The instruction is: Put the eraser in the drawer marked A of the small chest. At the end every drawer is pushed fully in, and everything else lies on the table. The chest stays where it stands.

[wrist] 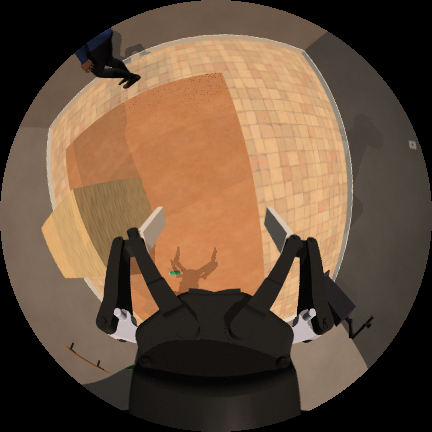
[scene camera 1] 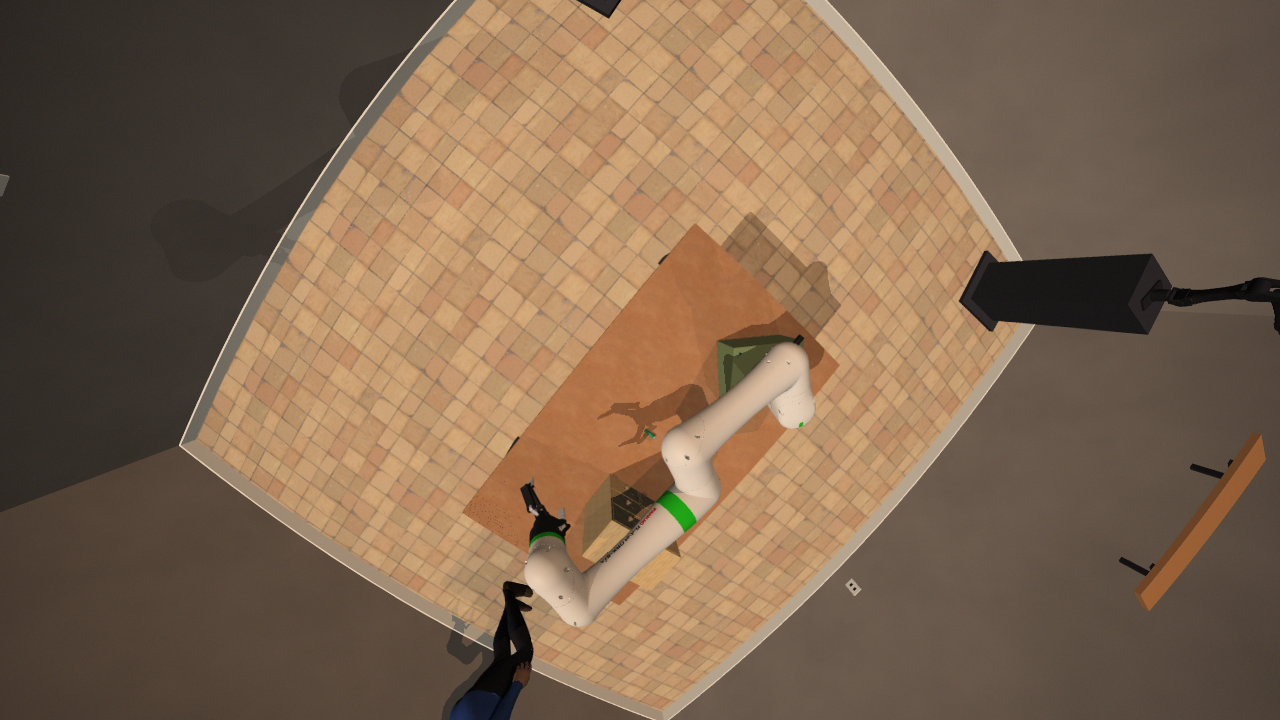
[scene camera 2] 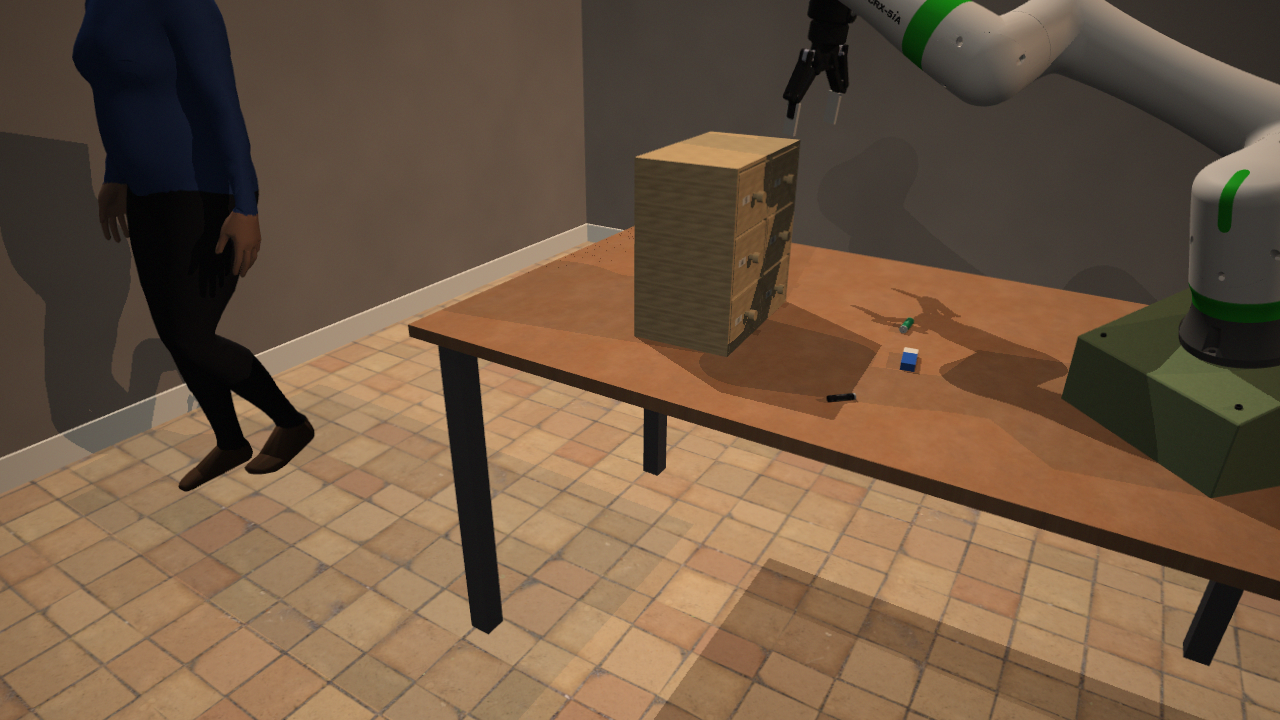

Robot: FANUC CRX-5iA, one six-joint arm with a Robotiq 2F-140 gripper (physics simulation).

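Places are measured from the arm's base along level axes (x ahead, y left, z up), in metres.
Where they show: gripper, fingertip midpoint: (wrist: 214, 215) (scene camera 1: 545, 495) (scene camera 2: 809, 128); arm's base at its link origin: (scene camera 2: 1243, 336).
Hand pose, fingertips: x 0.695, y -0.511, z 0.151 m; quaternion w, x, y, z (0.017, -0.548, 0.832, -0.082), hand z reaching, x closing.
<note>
Things, the pixels of their top centre, and the offset from my fingertips. Level surfaces: height alone.
- small blue-and-white block at its top centre: (scene camera 2: 909, 355) dx -0.275, dy +0.433, dz -0.288 m
- table at its surface level: dz -0.301 m
- wooden chest at its top centre: (scene camera 2: 722, 147) (wrist: 63, 247) (scene camera 1: 632, 557) dx +0.083, dy +0.368, dz +0.013 m
- small green cylinder at its top centre: (scene camera 2: 907, 321) (scene camera 1: 650, 434) (wrist: 173, 273) dx -0.259, dy +0.285, dz -0.287 m
- small black item at its top centre: (scene camera 2: 842, 394) dx -0.190, dy +0.610, dz -0.291 m
A small blue-and-white block (scene camera 2: 909, 360), apparently the eraser, lies on the table (scene camera 1: 626, 358) (scene camera 2: 554, 295) (wrist: 200, 150) in front of the chest's drawer side; it does not show in scene camera 1 or the wrist view. The wooden chest (scene camera 1: 597, 514) (scene camera 2: 684, 250) (wrist: 112, 215) stands upright. Its knobbed drawer fronts look pushed in, partly shadowed in scene camera 2; their letters are too small to read. My gripper (scene camera 1: 546, 501) (scene camera 2: 816, 116) (wrist: 214, 215) is open and empty, high above the table, off to one side of the chest.
A small green cylinder (scene camera 1: 649, 433) (scene camera 2: 906, 325) (wrist: 174, 273) lies near the block. A small black item (scene camera 2: 841, 396) lies closer to the table edge. The arm rises from a green base (scene camera 1: 733, 358) (scene camera 2: 1154, 394). A person (scene camera 1: 510, 644) (scene camera 2: 170, 107) (wrist: 102, 55) is beyond the table's end.
</note>
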